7 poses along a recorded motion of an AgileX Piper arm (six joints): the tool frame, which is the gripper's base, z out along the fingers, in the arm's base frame.
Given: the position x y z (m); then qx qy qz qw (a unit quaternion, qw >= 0).
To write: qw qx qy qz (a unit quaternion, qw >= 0); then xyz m. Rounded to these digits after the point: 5 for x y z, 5 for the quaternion.
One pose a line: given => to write
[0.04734 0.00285 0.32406 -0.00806 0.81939 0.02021 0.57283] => [0.57283 -0.00806 0.81939 0.02021 0.04734 0.00285 0.32406]
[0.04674 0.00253 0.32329 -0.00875 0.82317 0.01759 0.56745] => [0.56745 -0.00875 0.82317 0.01759 0.04674 0.00253 0.32329]
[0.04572 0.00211 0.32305 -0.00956 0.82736 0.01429 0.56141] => [0.56141 -0.00956 0.82736 0.01429 0.04572 0.00211 0.32305]
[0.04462 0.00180 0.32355 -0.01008 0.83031 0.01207 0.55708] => [0.55708 -0.01008 0.83031 0.01207 0.04462 0.00180 0.32355]
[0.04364 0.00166 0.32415 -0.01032 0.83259 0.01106 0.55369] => [0.55369 -0.01032 0.83259 0.01106 0.04364 0.00166 0.32415]
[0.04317 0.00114 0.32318 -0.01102 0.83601 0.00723 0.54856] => [0.54856 -0.01102 0.83601 0.00723 0.04317 0.00114 0.32318]
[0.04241 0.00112 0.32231 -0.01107 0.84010 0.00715 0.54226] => [0.54226 -0.01107 0.84010 0.00715 0.04241 0.00112 0.32231]
